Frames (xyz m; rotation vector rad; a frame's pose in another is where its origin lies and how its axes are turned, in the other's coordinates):
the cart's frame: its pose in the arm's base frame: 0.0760 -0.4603 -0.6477 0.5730 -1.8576 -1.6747
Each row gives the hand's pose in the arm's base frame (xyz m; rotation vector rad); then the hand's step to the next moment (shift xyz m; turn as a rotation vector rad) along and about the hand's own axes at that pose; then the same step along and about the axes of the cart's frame.
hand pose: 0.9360 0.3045 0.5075 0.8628 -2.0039 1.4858
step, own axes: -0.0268 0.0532 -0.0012 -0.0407 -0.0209 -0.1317
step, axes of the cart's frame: -0.0022 -0.0516 0.0298 -0.1161 0.0404 0.0658
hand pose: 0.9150 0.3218 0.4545 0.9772 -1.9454 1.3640
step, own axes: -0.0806 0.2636 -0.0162 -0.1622 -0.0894 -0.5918
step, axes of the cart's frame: 0.0412 -0.1950 0.1911 -0.5057 0.1937 0.3021
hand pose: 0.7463 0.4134 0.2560 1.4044 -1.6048 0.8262
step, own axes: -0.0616 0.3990 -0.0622 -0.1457 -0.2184 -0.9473
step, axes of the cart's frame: 0.1887 -0.0144 0.3620 -0.8092 0.4043 0.3847
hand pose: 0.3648 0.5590 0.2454 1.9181 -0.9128 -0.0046
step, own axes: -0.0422 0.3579 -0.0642 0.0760 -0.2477 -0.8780
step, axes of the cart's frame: 0.2083 0.2768 0.1182 -0.8034 0.4121 0.1507
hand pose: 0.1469 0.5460 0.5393 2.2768 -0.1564 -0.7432
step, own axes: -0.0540 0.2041 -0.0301 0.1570 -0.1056 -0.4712
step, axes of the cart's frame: 0.1023 0.1639 -0.0902 -0.4724 0.1844 -0.0249
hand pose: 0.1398 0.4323 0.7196 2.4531 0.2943 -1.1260
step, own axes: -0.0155 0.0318 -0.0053 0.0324 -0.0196 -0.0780
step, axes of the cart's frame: 0.0164 0.0208 -0.0240 -0.0827 0.0255 -0.0046
